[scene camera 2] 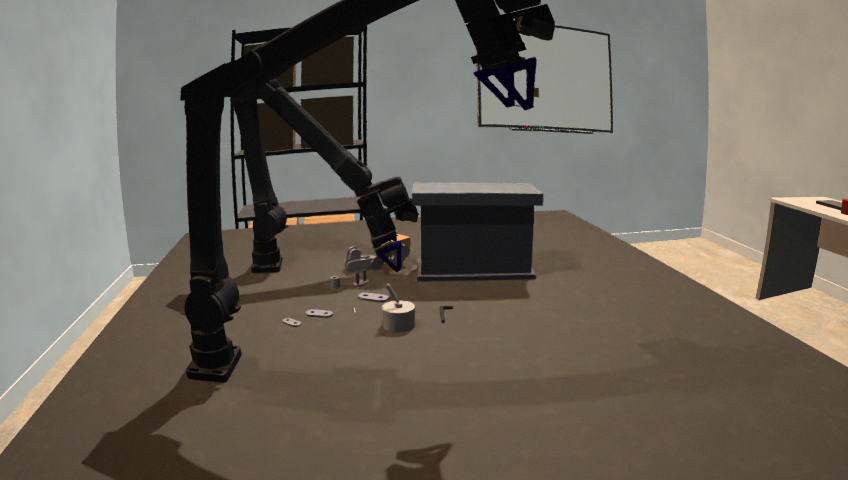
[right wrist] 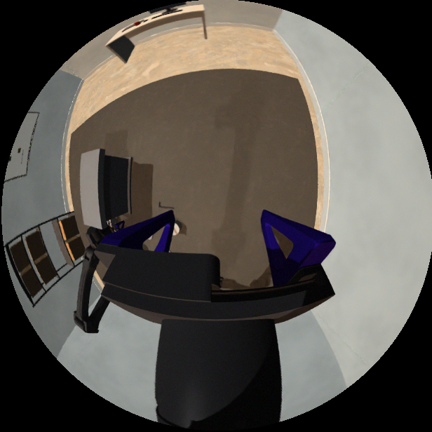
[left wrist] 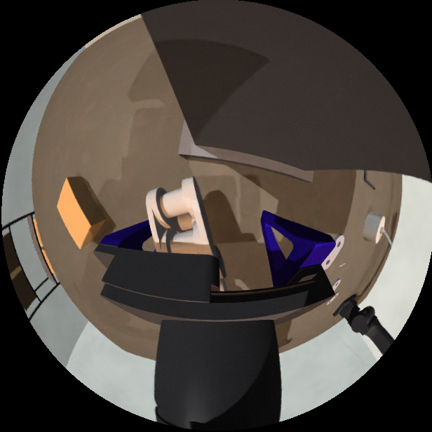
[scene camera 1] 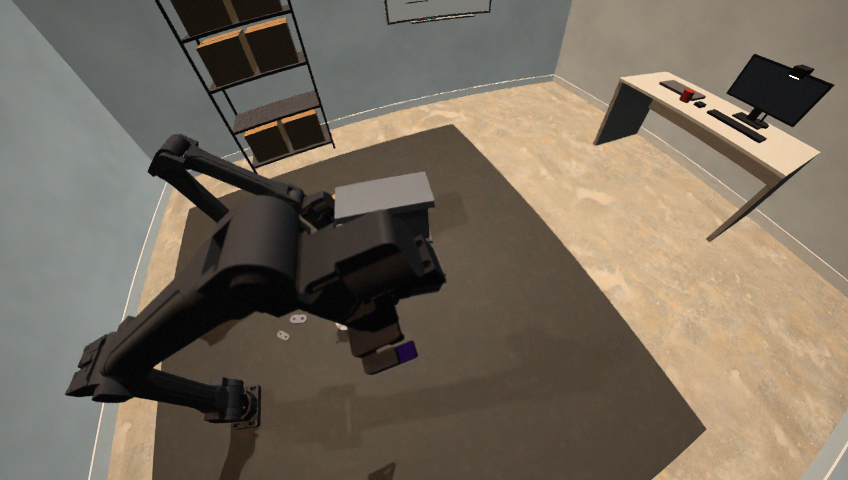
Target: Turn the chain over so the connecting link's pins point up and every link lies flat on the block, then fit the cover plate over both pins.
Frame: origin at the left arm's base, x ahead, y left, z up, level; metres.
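Seen in the pictures: left gripper, between the fingertips: [scene camera 2: 396, 266]; right gripper, between the fingertips: [scene camera 2: 519, 107] [scene camera 1: 403, 324]; left arm's base, origin of its link: [scene camera 2: 267, 266]; right arm's base, origin of its link: [scene camera 2: 215, 365] [scene camera 1: 248, 407].
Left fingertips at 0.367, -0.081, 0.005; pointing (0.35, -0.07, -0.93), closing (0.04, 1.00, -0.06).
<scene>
Offsets run from my left fingertips to a thing's top centre, as dx, dy, dz. Level surfaces: height alone.
The chain @(-0.089, +0.014, +0.055) [scene camera 2: 360, 262] [left wrist: 200, 220] stands beside the dark block with a grey top @(+0.197, -0.067, +0.215) [scene camera 2: 476, 237] [scene camera 1: 383, 196] [right wrist: 116, 187]. At its left end in scene camera 2, two thin pins point down. In the left wrist view, the chain is between the open fingers of my left gripper [scene camera 2: 393, 264] [left wrist: 218, 215], nearer the left-hand one and partly covering it. My right gripper [scene camera 2: 518, 105] [right wrist: 217, 214] is open and empty, high above the mat. Three flat two-hole plates, a large one @(-0.083, -0.205, +0.000) [scene camera 2: 373, 296] [left wrist: 334, 253] and smaller ones @(-0.210, -0.283, -0.001) [scene camera 2: 318, 312] @(-0.272, -0.324, -0.002) [scene camera 2: 291, 322], lie on the mat; which is the cover plate is unclear.
An orange block [left wrist: 75, 214] lies near the chain. A pale round cylinder @(-0.046, -0.364, +0.085) [scene camera 2: 398, 318] [left wrist: 373, 227] with a slanted rod, a black hex key @(+0.061, -0.333, +0.001) [scene camera 2: 442, 314] [right wrist: 165, 206] and a small grey roller @(-0.168, -0.115, +0.019) [scene camera 2: 335, 282] stand or lie on the mat @(dz -0.005) [scene camera 2: 535, 368].
</scene>
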